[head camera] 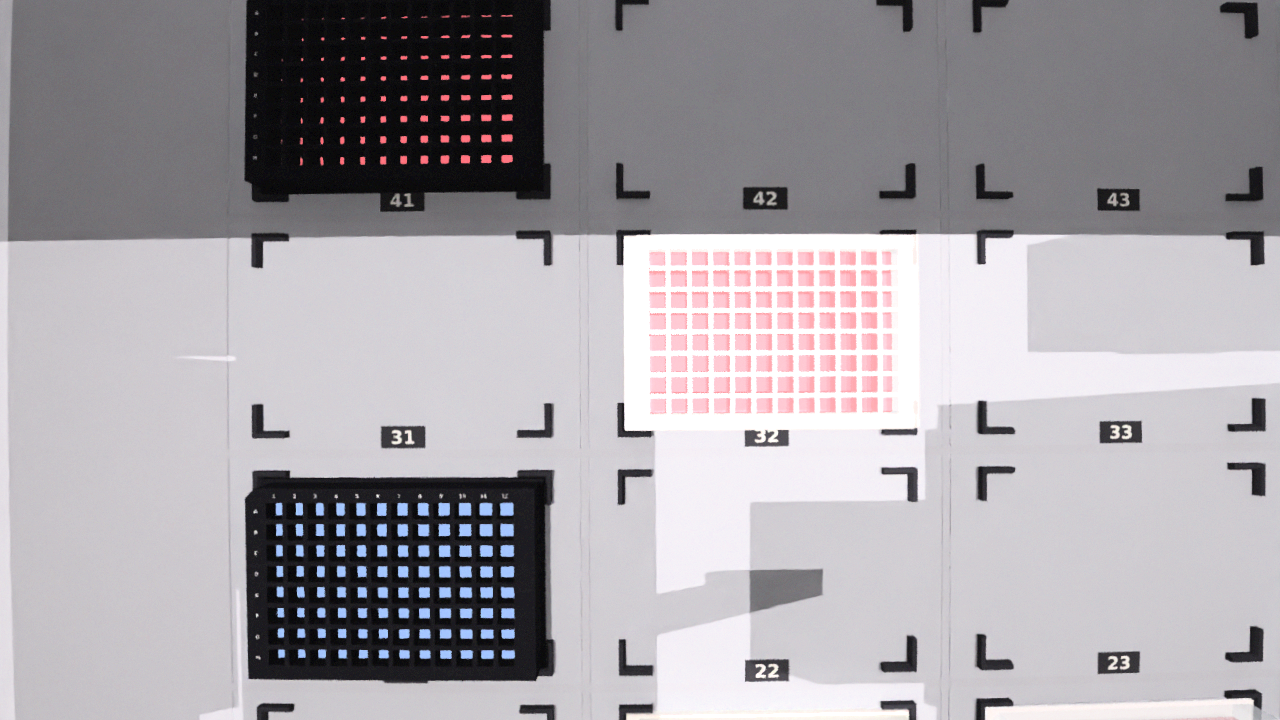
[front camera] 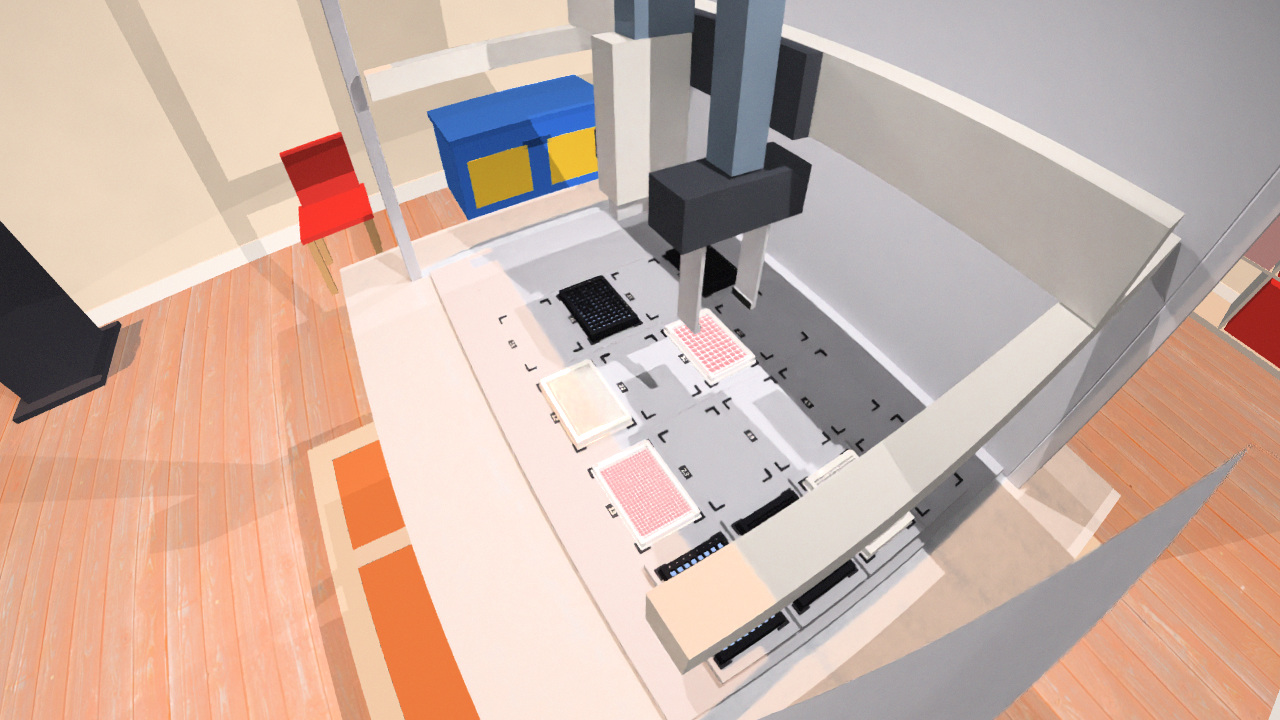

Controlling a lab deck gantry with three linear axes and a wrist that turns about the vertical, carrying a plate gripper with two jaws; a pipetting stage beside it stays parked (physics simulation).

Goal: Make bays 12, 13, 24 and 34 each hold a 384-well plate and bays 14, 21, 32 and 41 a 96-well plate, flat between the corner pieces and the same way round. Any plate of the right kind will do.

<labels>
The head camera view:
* pink-filled 96-well plate: 721, 332
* bay 22: 822, 560
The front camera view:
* my gripper: 716, 311
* black 384-well plate: 745, 525
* pink-filled 96-well plate: 716, 353
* grey back wall: 1175, 104
</labels>
